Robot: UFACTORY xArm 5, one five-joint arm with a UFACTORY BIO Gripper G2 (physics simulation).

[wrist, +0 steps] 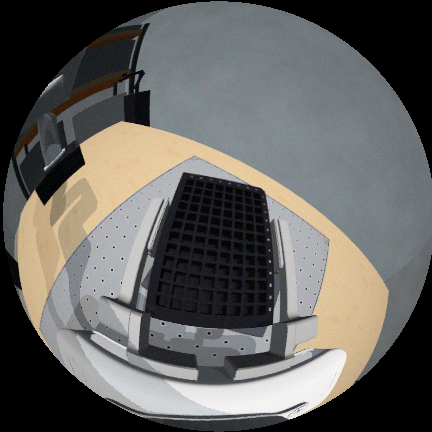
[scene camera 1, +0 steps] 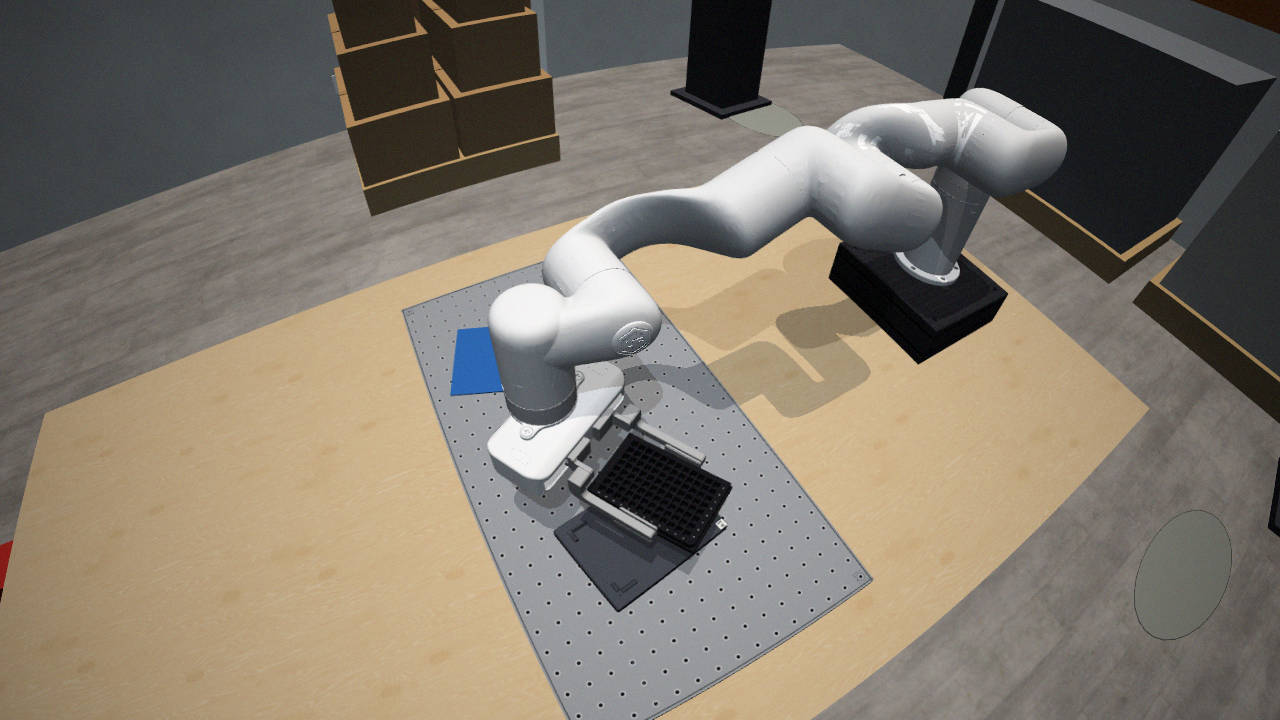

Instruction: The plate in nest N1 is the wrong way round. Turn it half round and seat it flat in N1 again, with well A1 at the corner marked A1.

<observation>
My gripper shows in the wrist view and in scene camera 1. A black well plate shows in the wrist view and in scene camera 1. The same spot on the black well plate: [wrist: 213, 267] is [scene camera 1: 641, 481]. The same spot on my gripper: [wrist: 119, 314] is [scene camera 1: 630, 415].
</observation>
